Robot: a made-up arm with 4 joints. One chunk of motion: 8 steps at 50 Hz.
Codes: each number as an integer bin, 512 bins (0 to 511) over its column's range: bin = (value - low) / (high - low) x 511, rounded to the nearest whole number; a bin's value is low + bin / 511 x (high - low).
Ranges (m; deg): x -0.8..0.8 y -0.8..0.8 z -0.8..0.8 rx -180..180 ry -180..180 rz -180..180
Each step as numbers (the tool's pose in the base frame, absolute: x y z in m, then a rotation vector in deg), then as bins.
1 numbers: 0.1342 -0.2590 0.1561 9.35 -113.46 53.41
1 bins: 298 173 305 269 94 331
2 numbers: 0.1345 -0.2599 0.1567 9.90 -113.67 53.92
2 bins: 298 172 306 270 94 332
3 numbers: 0.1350 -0.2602 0.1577 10.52 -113.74 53.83
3 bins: 299 172 306 270 94 332
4 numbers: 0.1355 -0.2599 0.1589 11.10 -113.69 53.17
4 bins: 299 172 306 271 94 331
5 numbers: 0.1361 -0.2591 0.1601 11.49 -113.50 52.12
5 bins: 299 173 307 272 94 329
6 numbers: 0.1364 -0.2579 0.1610 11.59 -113.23 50.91
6 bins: 299 173 307 272 95 328
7 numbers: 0.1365 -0.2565 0.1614 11.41 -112.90 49.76
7 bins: 299 174 307 272 95 326
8 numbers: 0.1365 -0.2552 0.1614 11.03 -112.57 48.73
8 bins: 299 174 307 271 96 325
